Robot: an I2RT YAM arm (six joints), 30 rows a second.
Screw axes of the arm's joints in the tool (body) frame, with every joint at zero. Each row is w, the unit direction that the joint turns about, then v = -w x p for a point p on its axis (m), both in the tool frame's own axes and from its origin. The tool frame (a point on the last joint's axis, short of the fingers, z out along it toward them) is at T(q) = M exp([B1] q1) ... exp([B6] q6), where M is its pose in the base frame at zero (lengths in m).
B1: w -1 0 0 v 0 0.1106 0
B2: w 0 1 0 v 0.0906 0 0.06
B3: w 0 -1 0 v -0.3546 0 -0.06
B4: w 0 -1 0 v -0.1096 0 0
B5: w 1 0 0 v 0 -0.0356 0
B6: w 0 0 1 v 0 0 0
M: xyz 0.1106 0 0.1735 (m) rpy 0 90 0 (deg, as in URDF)
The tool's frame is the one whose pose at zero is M.
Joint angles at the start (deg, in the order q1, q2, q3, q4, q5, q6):
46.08 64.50 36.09 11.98 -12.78 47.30
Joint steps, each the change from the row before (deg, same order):
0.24 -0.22 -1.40 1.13 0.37 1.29
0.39 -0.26 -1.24 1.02 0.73 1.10
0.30 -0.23 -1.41 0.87 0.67 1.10
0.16 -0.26 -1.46 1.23 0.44 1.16
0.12 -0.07 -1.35 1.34 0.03 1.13
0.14 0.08 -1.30 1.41 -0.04 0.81
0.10 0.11 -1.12 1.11 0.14 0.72
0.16 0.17 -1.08 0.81 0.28 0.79
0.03 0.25 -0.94 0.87 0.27 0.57
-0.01 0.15 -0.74 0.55 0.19 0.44
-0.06 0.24 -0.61 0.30 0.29 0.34
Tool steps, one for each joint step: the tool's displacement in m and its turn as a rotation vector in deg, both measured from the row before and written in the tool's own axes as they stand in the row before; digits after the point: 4 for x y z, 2 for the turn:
0.0048 -0.0037 -0.0004 0.14 -0.06 1.23
0.0044 -0.0029 -0.0005 0.22 -0.28 0.98
0.0050 -0.0043 -0.0006 0.49 -0.09 1.08
0.0043 -0.0043 -0.0009 0.16 -0.24 1.11
0.0040 -0.0042 -0.0005 -0.09 0.04 1.09
0.0040 -0.0042 -0.0001 -0.12 0.13 0.77
0.0034 -0.0040 -0.0001 0.13 0.04 0.71
0.0037 -0.0044 0.0000 0.43 0.15 0.82
0.0028 -0.0042 0.0001 0.40 -0.02 0.62
0.0021 -0.0034 -0.0001 0.39 0.02 0.50
0.0018 -0.0036 0.0002 0.64 0.01 0.45

